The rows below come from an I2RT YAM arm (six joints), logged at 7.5 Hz.
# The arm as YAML. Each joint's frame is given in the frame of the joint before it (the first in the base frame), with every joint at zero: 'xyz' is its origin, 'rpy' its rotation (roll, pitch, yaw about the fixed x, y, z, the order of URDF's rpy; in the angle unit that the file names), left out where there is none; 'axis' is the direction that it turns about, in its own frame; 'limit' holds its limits. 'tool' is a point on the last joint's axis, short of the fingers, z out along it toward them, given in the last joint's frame.
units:
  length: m
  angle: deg
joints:
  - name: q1
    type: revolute
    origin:
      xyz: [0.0, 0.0, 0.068]
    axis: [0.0, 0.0, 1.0]
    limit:
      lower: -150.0
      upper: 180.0
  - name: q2
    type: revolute
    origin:
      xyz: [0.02, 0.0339, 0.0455]
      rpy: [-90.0, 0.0, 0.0]
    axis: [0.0, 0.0, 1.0]
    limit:
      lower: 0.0
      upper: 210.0
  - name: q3
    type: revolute
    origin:
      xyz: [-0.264, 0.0, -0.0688]
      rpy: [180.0, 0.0, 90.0]
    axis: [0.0, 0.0, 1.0]
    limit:
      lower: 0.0
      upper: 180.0
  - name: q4
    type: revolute
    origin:
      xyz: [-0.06, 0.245, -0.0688]
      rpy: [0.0, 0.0, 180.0]
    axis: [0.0, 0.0, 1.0]
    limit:
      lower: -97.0
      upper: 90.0
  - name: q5
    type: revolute
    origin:
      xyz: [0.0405, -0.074, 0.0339]
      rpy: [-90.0, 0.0, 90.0]
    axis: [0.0, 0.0, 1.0]
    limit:
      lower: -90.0
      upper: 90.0
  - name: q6
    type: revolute
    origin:
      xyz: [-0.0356, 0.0, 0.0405]
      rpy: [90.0, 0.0, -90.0]
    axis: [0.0, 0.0, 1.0]
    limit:
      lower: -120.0
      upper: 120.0
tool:
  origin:
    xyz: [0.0, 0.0, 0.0]
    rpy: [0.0, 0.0, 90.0]
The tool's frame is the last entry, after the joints.
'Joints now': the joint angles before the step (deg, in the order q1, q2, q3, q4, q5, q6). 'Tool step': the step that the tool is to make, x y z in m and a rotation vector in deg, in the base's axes. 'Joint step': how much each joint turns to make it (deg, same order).
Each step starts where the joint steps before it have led.
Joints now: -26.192, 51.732, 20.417, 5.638, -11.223, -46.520
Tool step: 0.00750, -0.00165, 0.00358, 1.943, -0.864, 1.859
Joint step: 0.086, 2.384, 1.552, 1.006, -2.517, 1.178
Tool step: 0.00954, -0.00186, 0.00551, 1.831, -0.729, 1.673
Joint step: 0.352, 2.706, 2.229, 0.651, -2.036, 1.250
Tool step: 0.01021, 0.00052, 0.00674, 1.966, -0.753, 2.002
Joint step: 0.992, 2.332, 2.434, 0.180, -1.808, 1.534
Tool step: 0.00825, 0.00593, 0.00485, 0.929, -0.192, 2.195
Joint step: 2.174, 1.257, 1.684, -0.357, -0.412, 0.874
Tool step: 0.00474, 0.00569, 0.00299, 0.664, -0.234, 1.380
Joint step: 1.777, 0.487, 0.845, -0.125, 0.065, 0.847
